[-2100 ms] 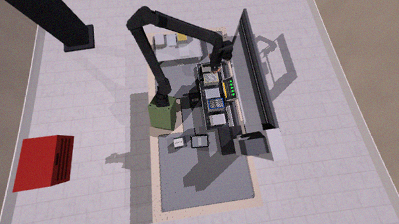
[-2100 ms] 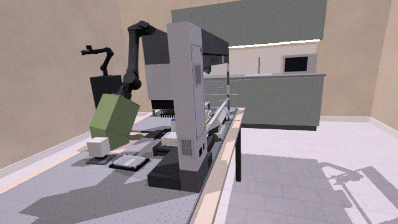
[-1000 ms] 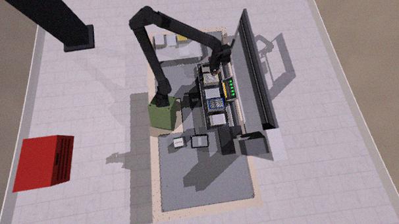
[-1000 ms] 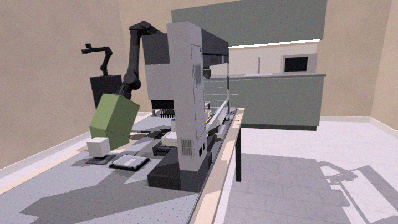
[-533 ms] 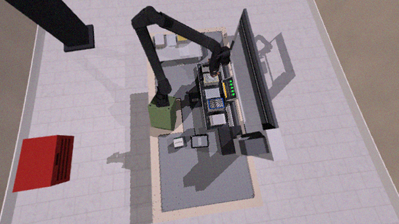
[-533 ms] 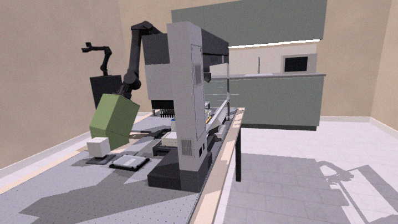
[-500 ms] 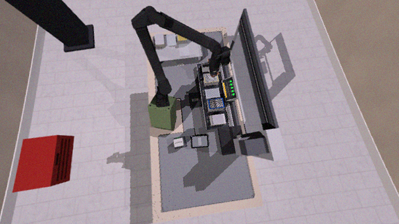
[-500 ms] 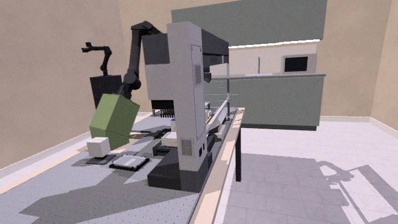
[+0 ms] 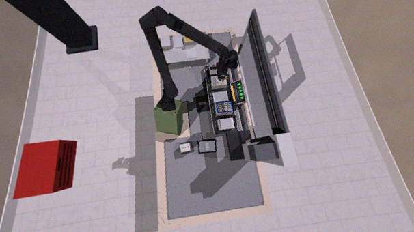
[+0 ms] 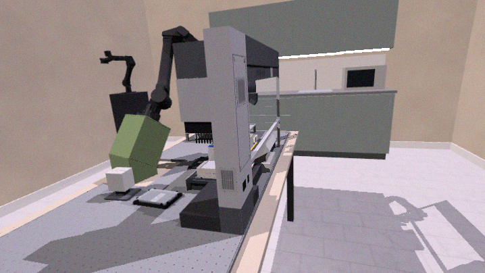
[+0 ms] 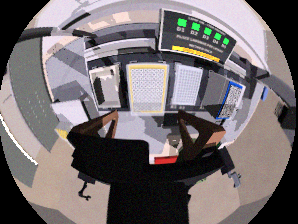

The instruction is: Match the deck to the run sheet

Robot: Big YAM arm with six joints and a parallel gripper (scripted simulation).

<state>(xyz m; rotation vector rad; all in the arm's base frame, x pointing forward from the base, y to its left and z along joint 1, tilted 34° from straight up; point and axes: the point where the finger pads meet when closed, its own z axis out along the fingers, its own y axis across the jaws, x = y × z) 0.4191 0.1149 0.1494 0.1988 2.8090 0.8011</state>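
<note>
Now: hand 110 mm above the yellow-framed tip rack and 10 mm past it. Round my hand: one-well reservoir: 140 mm below, 120 mm to the left, 10 mm ahead; white block: 370 mm to the right, 130 mm below, 30 mm behind; blue-framed tip rack: 250 mm to the right, 80 mm below, 30 mm behind.
</note>
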